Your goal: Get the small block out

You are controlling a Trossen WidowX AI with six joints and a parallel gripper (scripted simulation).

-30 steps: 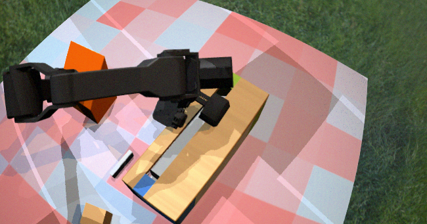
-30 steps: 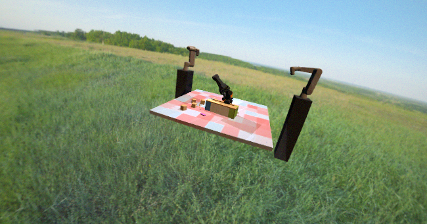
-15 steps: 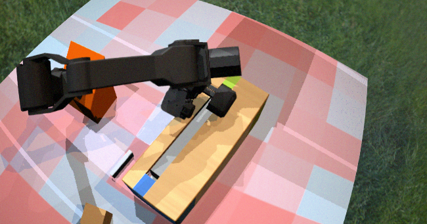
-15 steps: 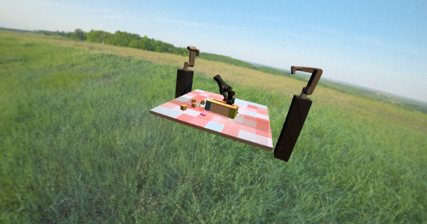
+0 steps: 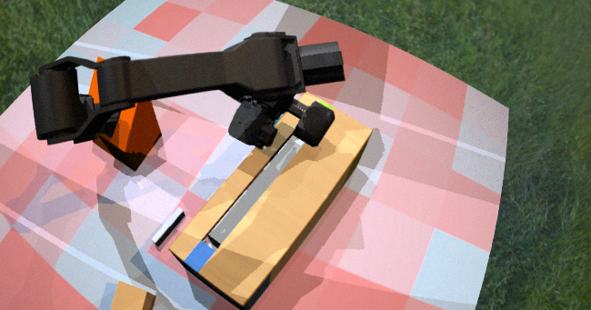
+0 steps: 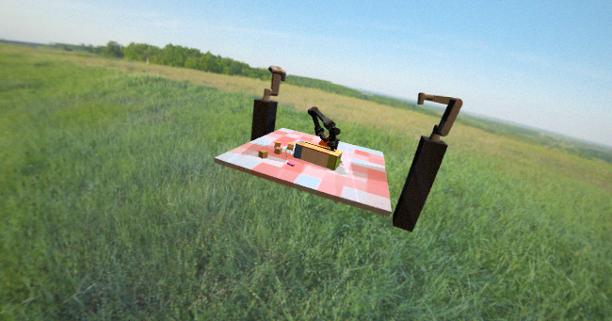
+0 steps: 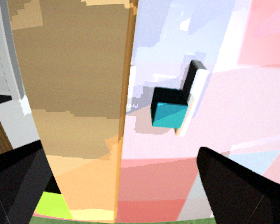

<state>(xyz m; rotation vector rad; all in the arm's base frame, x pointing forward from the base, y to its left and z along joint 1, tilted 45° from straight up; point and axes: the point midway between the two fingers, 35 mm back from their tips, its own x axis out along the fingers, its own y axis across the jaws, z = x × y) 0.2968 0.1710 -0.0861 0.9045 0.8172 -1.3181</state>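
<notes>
Right now the cyan block is 4 cm behind my gripper tip, 4 cm to the left of it and 9 cm below it. The rest, counted from my gripper tip: tan cube: 4 cm behind, 44 cm to the right, 8 cm below; then box: 3 cm ahead, 12 cm to the right, 5 cm below.
</notes>
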